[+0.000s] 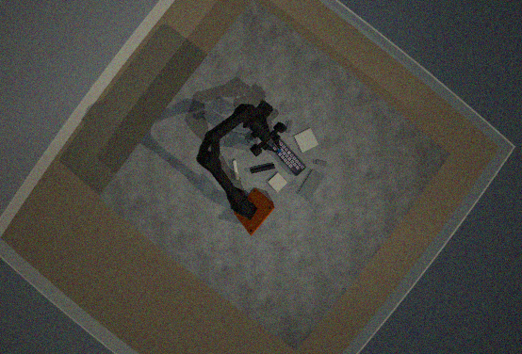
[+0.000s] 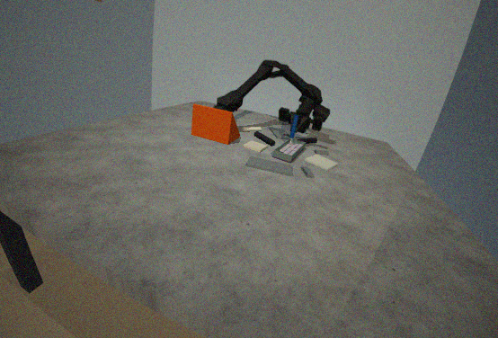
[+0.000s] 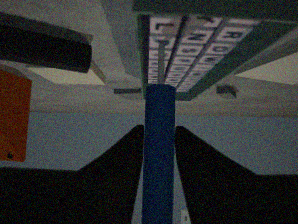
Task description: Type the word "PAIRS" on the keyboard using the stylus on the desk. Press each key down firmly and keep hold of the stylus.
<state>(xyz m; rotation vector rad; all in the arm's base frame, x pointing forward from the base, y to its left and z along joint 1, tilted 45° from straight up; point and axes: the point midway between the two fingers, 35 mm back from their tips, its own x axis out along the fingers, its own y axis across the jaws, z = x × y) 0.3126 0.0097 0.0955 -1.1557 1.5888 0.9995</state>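
My gripper tip is now 10 mm above the blue stylus. The rest, counted from my gripper tip: cream pad: 130 mm behind, 80 mm to the right, 70 mm below; then white pad: 130 mm ahead, 90 mm to the right, 70 mm below.
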